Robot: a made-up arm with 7 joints. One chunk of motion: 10 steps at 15 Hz.
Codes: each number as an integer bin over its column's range. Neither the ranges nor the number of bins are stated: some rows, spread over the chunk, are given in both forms.
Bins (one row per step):
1: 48 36 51 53 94 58 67
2: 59 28 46 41 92 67 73
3: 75 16 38 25 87 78 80
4: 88 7 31 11 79 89 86
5: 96 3 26 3 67 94 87
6: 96 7 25 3 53 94 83
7: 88 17 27 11 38 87 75
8: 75 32 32 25 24 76 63
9: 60 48 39 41 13 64 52
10: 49 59 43 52 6 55 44
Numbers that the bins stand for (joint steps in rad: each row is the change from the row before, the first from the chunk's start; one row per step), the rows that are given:
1: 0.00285 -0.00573 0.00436 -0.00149 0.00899 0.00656 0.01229
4: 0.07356 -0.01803 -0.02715 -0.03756 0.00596 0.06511 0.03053
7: 0.07356 -0.01379 -0.03345 -0.03756 -0.00232 0.06133 0.01997
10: 0.00462 0.00403 -0.00824 -0.00235 -0.00879 0.00089 -0.00978
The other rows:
2: 0.02229 -0.00912 -0.00352 -0.01180 0.00859 0.02356 0.01805
3: 0.05058 -0.01421 -0.01612 -0.02554 0.00758 0.04433 0.02477
5: 0.08770 -0.01973 -0.03503 -0.04442 0.00354 0.07456 0.03148
6: 0.08770 -0.01803 -0.03661 -0.04442 0.00071 0.07456 0.02765
8: 0.05058 -0.00742 -0.02558 -0.02554 -0.00515 0.04056 0.00845
9: 0.02406 -0.00064 -0.01455 -0.01180 -0.00737 0.01789 -0.00210

